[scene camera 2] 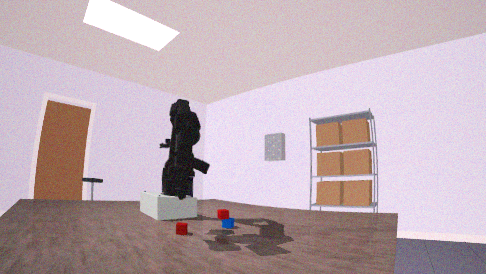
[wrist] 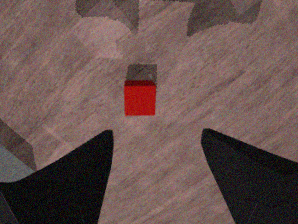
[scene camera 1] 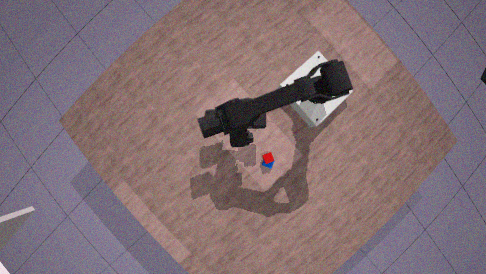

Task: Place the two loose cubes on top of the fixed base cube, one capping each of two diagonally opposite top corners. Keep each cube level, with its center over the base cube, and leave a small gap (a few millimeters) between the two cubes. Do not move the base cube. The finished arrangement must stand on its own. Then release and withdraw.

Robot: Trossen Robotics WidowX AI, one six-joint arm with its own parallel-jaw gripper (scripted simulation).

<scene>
My gripper (scene camera 2: pixel 182 199) is open, holding nothing. I also see a red cube (wrist: pixel 140 95).
My gripper shows as well in the wrist view (wrist: pixel 158 136).
</scene>
